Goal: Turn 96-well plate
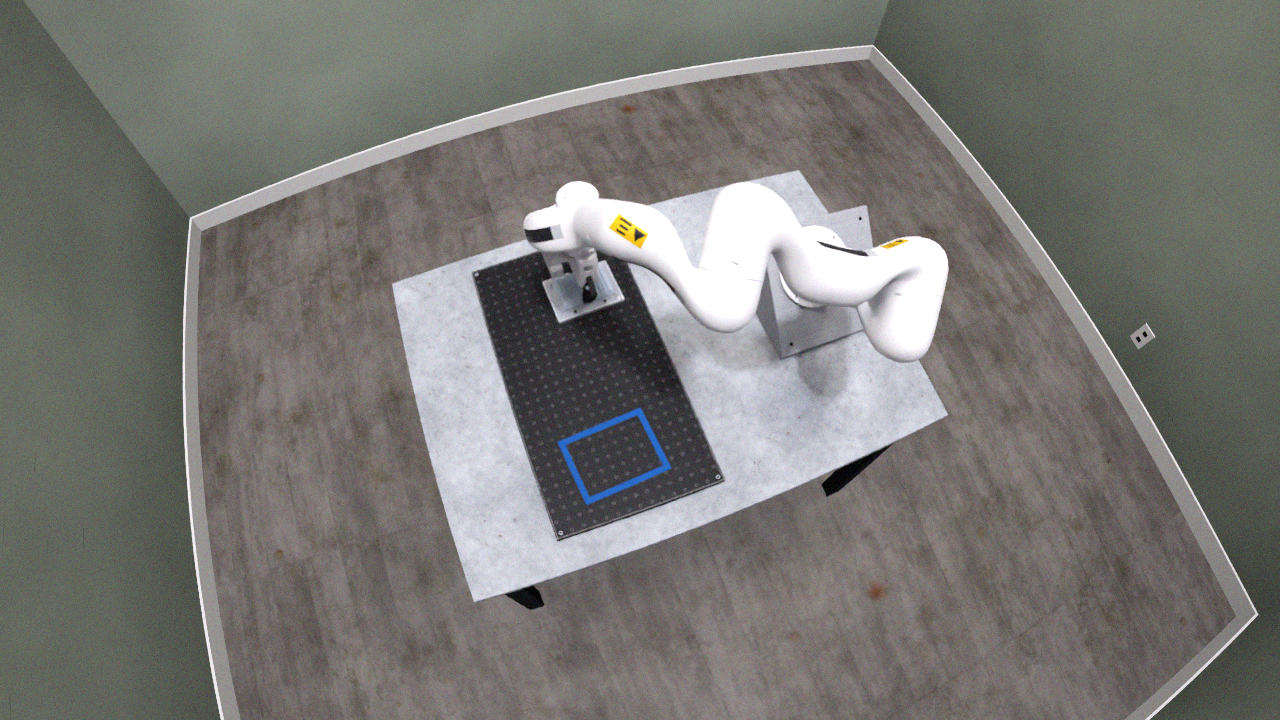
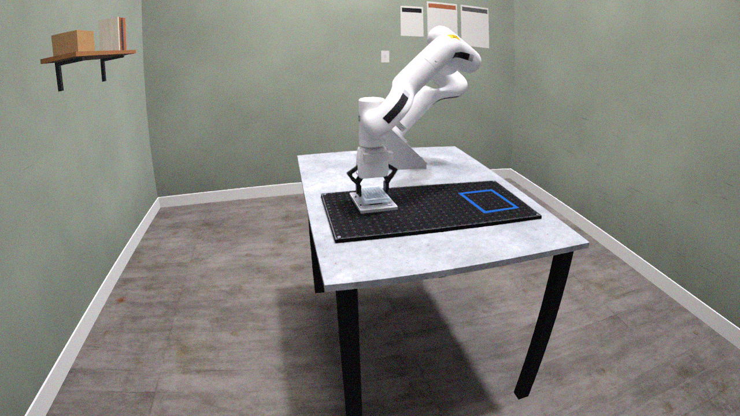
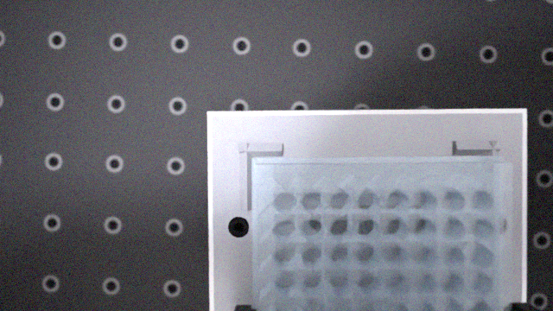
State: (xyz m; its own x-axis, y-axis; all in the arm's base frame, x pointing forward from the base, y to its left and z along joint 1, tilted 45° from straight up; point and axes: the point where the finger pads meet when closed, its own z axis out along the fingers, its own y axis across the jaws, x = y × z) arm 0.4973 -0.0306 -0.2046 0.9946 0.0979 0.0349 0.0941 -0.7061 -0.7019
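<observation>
Right now my hand is 1 cm above the 96-well plate. Round my hand: slotted fixture plate (3 cm below).
</observation>
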